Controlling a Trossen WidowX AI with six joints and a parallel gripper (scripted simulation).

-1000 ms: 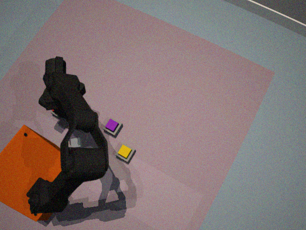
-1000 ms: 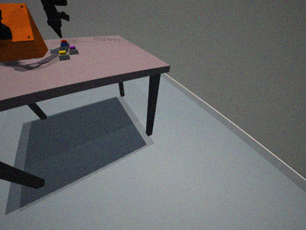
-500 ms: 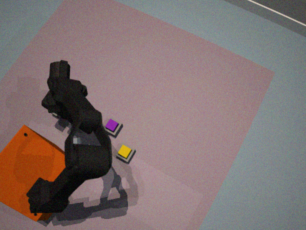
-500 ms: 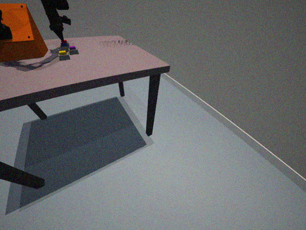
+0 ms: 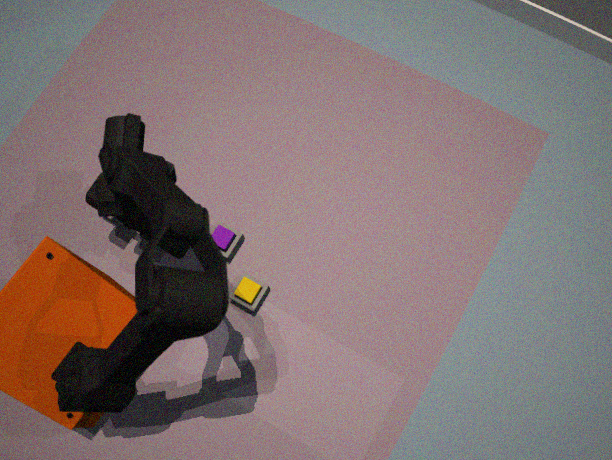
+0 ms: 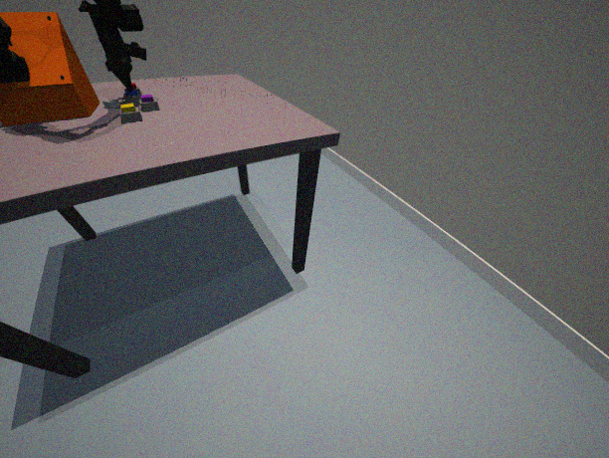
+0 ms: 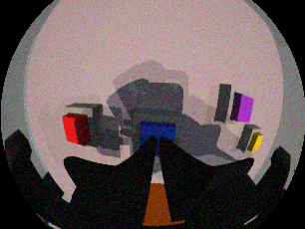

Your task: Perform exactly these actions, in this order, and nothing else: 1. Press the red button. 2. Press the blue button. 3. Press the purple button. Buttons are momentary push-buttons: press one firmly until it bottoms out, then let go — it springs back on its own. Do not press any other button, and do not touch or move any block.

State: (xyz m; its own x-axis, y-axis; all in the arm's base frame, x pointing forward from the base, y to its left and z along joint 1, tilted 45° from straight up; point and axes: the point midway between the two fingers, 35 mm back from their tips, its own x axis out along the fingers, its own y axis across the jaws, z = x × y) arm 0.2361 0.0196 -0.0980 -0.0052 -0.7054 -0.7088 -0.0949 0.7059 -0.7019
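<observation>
The blue button is 10 mm below my gripper tip. Also, from my gripper tip: purple button 50 mm ahead, 100 mm to the right; small white block 60 mm behind, 30 mm to the right, 20 mm below; red button 10 mm behind, 90 mm to the left.
</observation>
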